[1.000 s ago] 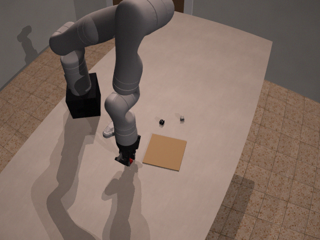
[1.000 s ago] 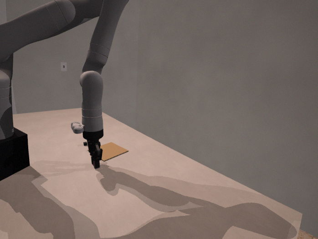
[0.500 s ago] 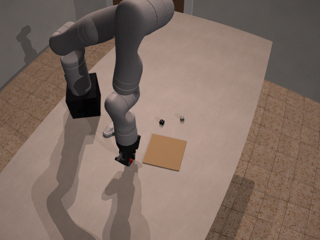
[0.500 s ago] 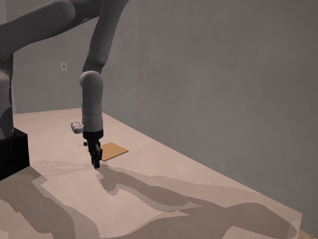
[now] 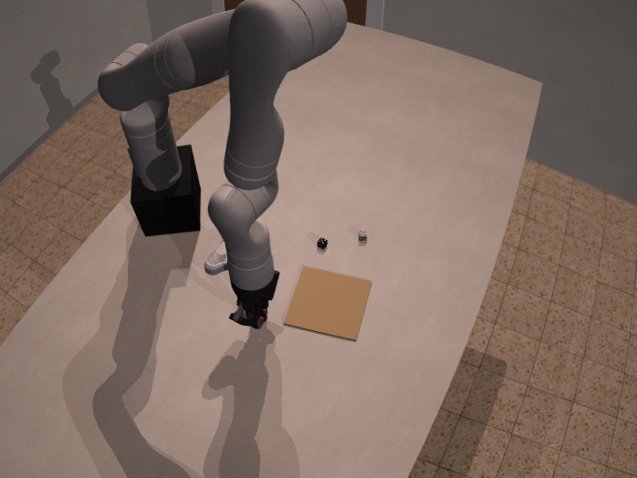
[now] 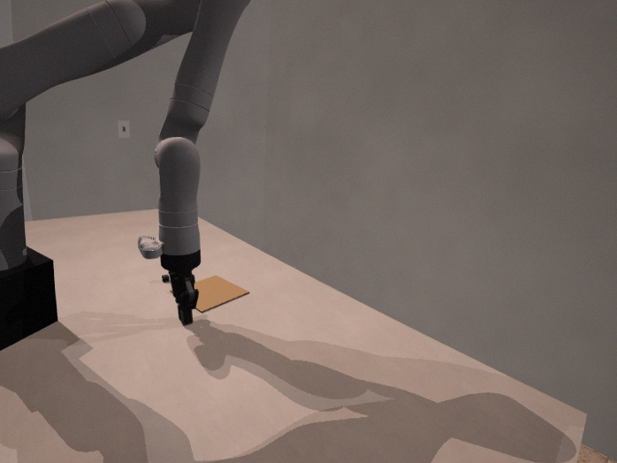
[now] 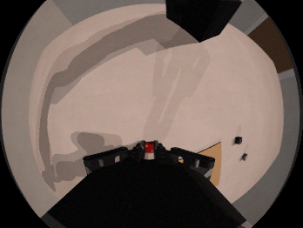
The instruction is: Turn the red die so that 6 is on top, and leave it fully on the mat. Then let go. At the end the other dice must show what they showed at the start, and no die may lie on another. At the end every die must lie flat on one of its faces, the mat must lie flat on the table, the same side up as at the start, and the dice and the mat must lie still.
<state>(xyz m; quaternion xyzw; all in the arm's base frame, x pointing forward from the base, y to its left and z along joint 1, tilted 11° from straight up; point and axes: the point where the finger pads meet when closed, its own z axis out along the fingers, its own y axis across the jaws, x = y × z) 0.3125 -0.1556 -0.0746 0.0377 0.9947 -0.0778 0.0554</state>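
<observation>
The tan mat is 100 mm ahead of my hand, 100 mm to the left of it and 20 mm below it. Round my hand: black die: 30 mm ahead, 220 mm to the left, 10 mm below; then grey die: 100 mm ahead, 280 mm to the left, 10 mm below; then red die: 10 mm below.
</observation>
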